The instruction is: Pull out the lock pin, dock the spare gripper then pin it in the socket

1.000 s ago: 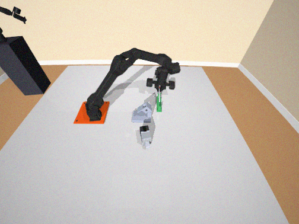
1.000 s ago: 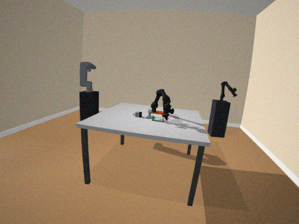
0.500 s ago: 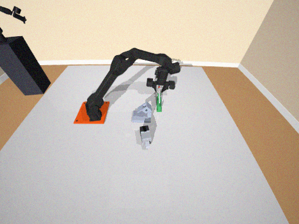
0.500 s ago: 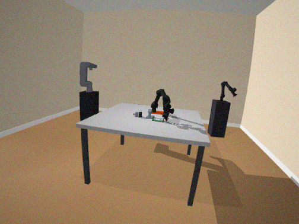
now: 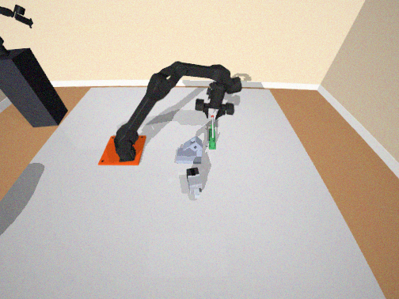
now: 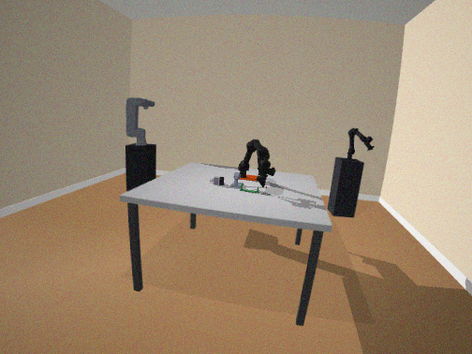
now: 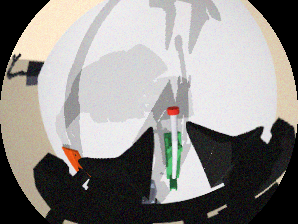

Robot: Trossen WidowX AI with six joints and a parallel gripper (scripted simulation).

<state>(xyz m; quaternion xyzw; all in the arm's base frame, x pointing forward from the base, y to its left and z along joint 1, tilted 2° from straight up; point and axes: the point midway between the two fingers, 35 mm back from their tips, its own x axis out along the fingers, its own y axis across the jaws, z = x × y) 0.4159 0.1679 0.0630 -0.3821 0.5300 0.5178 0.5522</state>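
The green pin cradle lies 1 cm behind my gripper tip, 10 cm to the right of it and 3 cm below it. Also, from my gripper tip: grey mount (12 cm behind, 20 cm to the right); spare gripper (13 cm behind, 36 cm to the right, 2 cm below).
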